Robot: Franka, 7 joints.
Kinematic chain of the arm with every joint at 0, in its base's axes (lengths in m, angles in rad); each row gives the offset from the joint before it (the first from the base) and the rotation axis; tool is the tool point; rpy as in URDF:
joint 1: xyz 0 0 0.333 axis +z
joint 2: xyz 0 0 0 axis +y
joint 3: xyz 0 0 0.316 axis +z
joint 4: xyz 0.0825 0 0 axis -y
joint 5: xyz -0.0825 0 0.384 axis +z
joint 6: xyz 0 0 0 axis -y
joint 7: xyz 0.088 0 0 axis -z
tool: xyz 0 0 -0.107 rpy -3.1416 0 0
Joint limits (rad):
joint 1: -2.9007..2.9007
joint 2: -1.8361..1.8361
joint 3: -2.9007..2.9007
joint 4: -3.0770..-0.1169
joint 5: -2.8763..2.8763
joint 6: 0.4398..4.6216
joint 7: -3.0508..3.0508
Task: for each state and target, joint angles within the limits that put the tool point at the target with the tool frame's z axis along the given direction. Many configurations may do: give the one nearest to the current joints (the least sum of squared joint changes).
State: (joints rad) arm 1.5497 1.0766 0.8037 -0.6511 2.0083 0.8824 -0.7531
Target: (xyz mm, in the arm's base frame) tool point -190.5 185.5 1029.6 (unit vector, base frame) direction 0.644 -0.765 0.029
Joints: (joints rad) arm 1.4051 0.3369 1.4858 -0.7457 2.2730 0.8127 -0.7531
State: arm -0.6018 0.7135 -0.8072 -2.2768 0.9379 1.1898 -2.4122
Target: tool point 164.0 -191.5 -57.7 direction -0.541 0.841 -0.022
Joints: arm -0.2116 1.1947 -0.4647 -2.1699 0.5556 1.5069 -2.4122
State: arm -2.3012 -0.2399 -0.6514 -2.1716 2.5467 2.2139 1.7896
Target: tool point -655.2 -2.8 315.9 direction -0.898 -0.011 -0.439
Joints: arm -2.4368 0.6347 -0.7360 -1.6961 2.5397 2.9217 1.7896
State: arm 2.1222 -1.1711 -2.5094 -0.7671 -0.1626 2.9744 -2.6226
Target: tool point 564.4 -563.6 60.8 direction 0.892 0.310 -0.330
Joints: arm 1.9509 -1.6998 -2.0928 -0.6819 0.2649 2.3218 -2.6226
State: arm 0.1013 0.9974 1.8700 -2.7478 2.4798 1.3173 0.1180
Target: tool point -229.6 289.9 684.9 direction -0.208 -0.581 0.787
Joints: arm 0.0474 0.7734 2.2545 -2.3296 1.8841 1.3014 0.1180
